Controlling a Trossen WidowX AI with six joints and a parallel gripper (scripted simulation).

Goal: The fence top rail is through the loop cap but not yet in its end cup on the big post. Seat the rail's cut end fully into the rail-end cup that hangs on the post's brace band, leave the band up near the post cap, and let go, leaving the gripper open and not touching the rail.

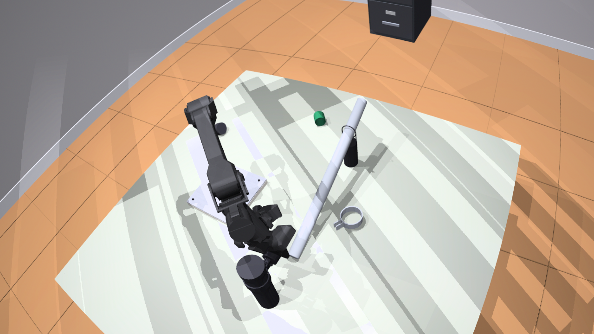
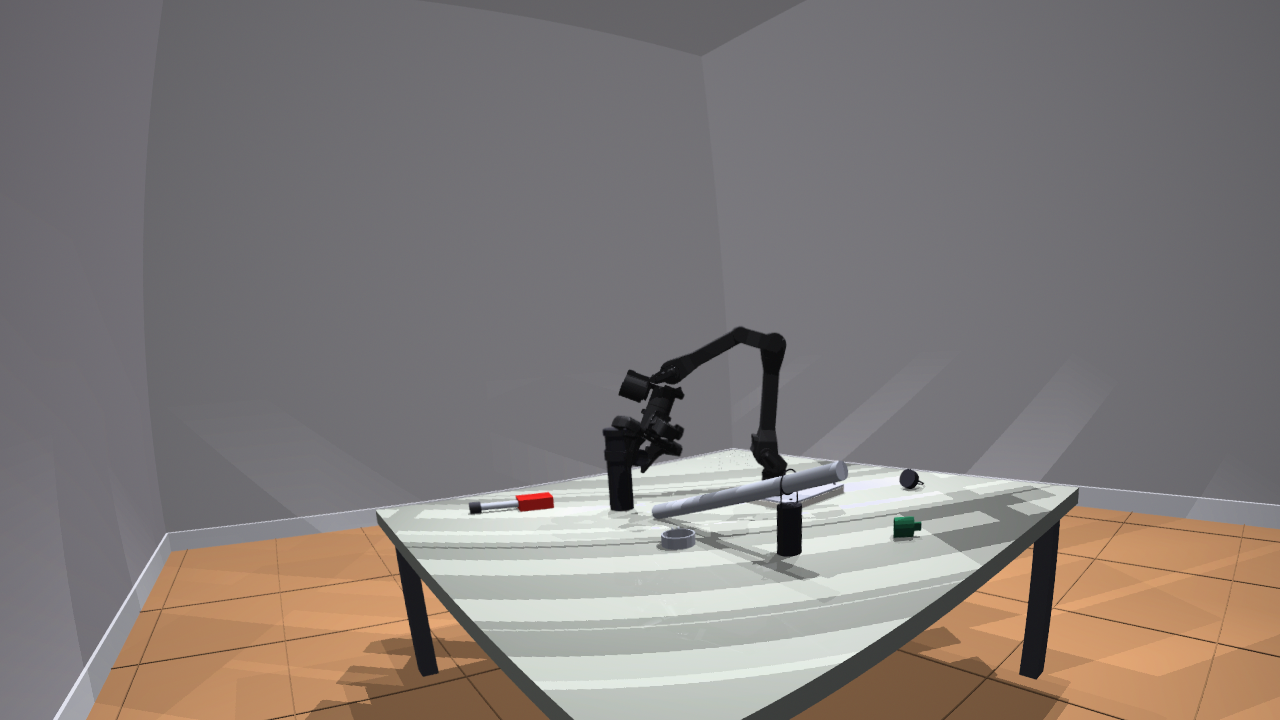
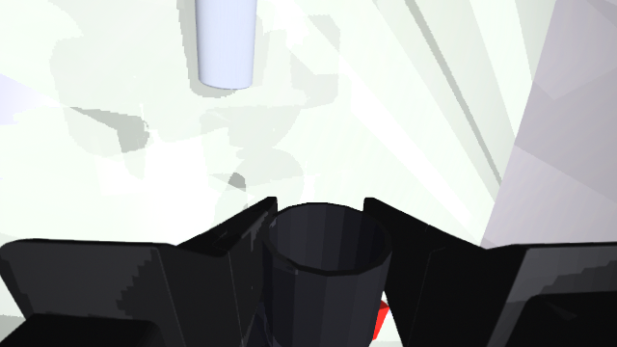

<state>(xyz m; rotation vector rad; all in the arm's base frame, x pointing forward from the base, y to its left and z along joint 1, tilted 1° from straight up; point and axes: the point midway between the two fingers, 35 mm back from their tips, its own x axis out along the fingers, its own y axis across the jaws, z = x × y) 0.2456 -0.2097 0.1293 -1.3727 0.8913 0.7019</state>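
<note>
Now: the dark rail-end cup 30 mm above my gripper tip, 20 mm to the right of it and 20 mm behind it. From my gripper tip the other things lie so: small dark post (450 mm to the left, 60 mm ahead, 10 mm below); green fitting (640 mm to the left, 110 mm behind, 90 mm below); red-handled tool (320 mm to the right, 170 mm ahead, 100 mm below).
</note>
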